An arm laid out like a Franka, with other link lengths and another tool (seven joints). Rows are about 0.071 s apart.
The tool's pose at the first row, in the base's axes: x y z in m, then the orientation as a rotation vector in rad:
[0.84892 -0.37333 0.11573 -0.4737 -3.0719 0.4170]
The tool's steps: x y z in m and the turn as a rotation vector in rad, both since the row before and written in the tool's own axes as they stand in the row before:
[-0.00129 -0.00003 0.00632 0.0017 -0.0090 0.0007]
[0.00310 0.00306 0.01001 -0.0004 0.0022 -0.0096]
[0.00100 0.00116 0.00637 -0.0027 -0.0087 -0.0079]
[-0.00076 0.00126 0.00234 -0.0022 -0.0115 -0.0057]
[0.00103 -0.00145 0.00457 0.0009 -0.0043 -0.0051]
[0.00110 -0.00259 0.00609 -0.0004 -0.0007 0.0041]
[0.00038 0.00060 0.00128 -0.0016 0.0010 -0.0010]
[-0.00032 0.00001 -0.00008 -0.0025 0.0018 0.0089]
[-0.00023 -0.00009 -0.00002 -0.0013 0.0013 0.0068]
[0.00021 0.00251 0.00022 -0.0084 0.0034 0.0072]
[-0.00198 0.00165 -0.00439 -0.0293 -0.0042 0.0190]
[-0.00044 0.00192 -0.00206 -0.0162 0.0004 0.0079]
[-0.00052 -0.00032 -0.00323 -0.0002 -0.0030 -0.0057]
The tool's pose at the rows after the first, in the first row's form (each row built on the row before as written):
[0.84985 -0.37538 0.10969 0.4732 3.0737 -0.4221]
[0.84742 -0.37430 0.09910 -0.4593 -3.0789 0.4214]
[0.84654 -0.37462 0.09262 0.4443 3.0740 -0.4182]
[0.84755 -0.37428 0.09007 0.4316 3.0651 -0.4160]
[0.84608 -0.37655 0.08598 0.4224 3.0626 -0.4179]
[0.84423 -0.38028 0.08072 0.4284 3.0606 -0.4172]
[0.84401 -0.37996 0.07931 0.4272 3.0620 -0.4147]
[0.84432 -0.38001 0.07940 0.4412 3.0608 -0.4104]
[0.84452 -0.38015 0.07946 0.4519 3.0598 -0.4080]
[0.84504 -0.37783 0.07860 0.4636 3.0610 -0.3944]
[0.84749 -0.37578 0.08256 0.4896 3.0514 -0.3490]
[0.84852 -0.37367 0.08418 0.5008 3.0493 -0.3237]
[0.84891 -0.37345 0.08744 0.4912 3.0484 -0.3241]

